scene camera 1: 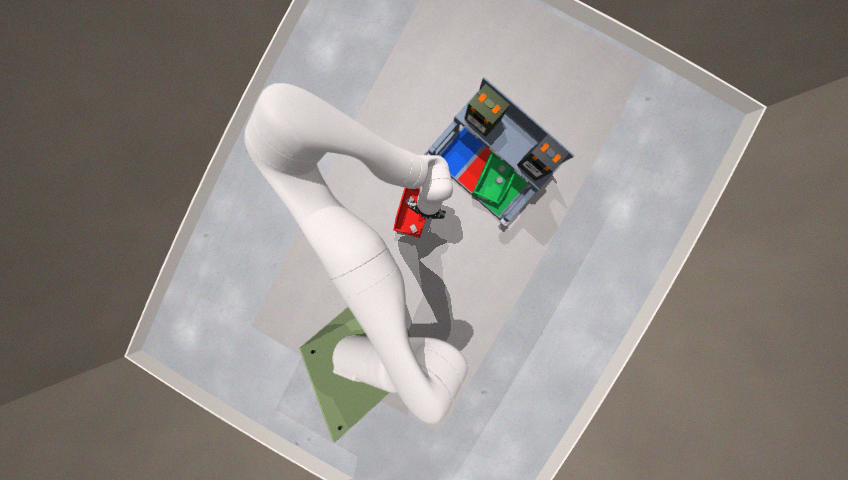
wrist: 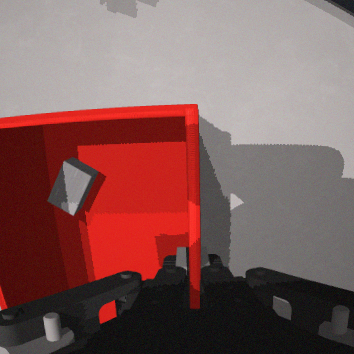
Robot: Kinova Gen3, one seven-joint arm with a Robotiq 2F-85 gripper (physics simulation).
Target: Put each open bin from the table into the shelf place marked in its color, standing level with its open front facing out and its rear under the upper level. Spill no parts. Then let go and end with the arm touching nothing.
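Where they show: gripper, fingertip midpoint: (wrist: 191, 262); arm's base at its link origin: (scene camera 1: 350, 354).
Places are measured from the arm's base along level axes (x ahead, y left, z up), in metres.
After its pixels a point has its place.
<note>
The open red bin (scene camera 1: 401, 216) @(x 0.378, y -0.005, z -0.336 m) (wrist: 135, 185) @(x 0.437, y -0.065, z -0.339 m) is on the table, left of the shelf in the scene view, partly hidden under the wrist. Light grey parts lie in it, one a block (scene camera 1: 413, 228) (wrist: 75, 187). My gripper (wrist: 191, 262) @(x 0.395, y -0.097, z -0.310 m) is shut on the red bin's side wall, one finger inside and one outside; in the scene view its fingertips are hidden. The green bin (scene camera 1: 489, 185) @(x 0.560, y -0.309, z -0.328 m) with round grey parts is on the shelf's lower level, turned askew over the green place (scene camera 1: 516, 187) @(x 0.576, y -0.412, z -0.337 m) and part of the red place (scene camera 1: 471, 177) @(x 0.578, y -0.237, z -0.337 m). The blue place (scene camera 1: 459, 152) @(x 0.662, y -0.173, z -0.337 m) is bare.
The grey-blue shelf (scene camera 1: 514, 141) @(x 0.702, y -0.344, z -0.241 m) has raised side rails at its lower level. An olive box (scene camera 1: 489, 102) @(x 0.758, y -0.223, z -0.145 m) and a grey box (scene camera 1: 546, 154) @(x 0.630, y -0.411, z -0.121 m) stand on its upper level. The arm's green base plate (scene camera 1: 333, 389) @(x -0.063, y 0.011, z 0.049 m) is at the lower left. Low walls surround the area.
</note>
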